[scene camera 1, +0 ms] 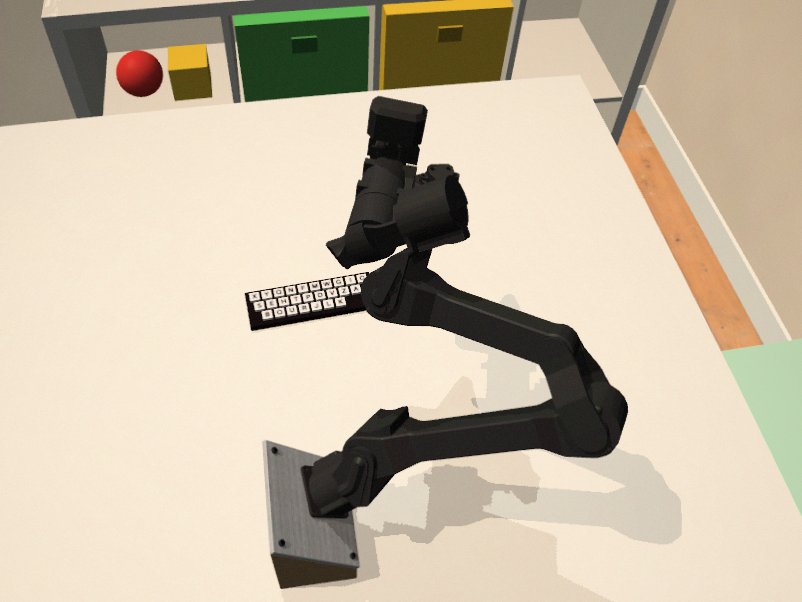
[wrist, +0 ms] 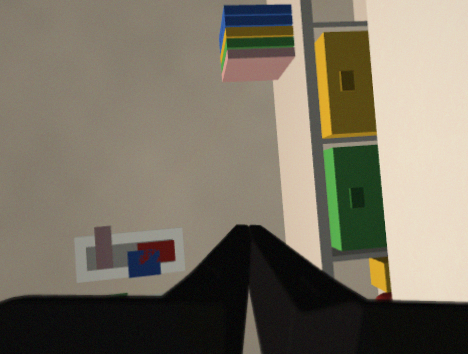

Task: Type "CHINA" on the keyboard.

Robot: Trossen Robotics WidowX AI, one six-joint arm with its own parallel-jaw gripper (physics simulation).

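Pixels of known places: gripper, fingertip midpoint: (wrist: 247, 237); arm's base, origin of the base link: (scene camera 1: 323, 492).
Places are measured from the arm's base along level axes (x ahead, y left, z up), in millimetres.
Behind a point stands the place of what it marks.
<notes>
The black keyboard (scene camera 1: 307, 302) @(y -42, x 339, z -67 mm) with white letter keys lies on the table, left of the raised forearm in the scene view. Its right end is partly covered by the arm. N and I show in its top row, H and A in the middle row; I cannot make out a C key. My gripper (wrist: 247, 237) @(y -172, x 330, z 267 mm) is shut and empty, its fingertips together in the wrist view. In the scene view the gripper end is raised above the table beyond the keyboard, and its fingertips are hard to tell apart. The wrist view faces the back wall, and the keyboard does not show there.
The arm's grey base plate (scene camera 1: 310, 532) @(y 26, x -53, z 21 mm) is at the front of the table (scene camera 1: 129, 388) @(y 240, x 254, z -80 mm). Behind the table are a green bin (scene camera 1: 301, 64) (wrist: 362, 225), a yellow bin (scene camera 1: 446, 61) (wrist: 352, 112), a red ball (scene camera 1: 139, 73) and a yellow block (scene camera 1: 190, 74). Coloured stacked slabs (wrist: 258, 67) show too.
</notes>
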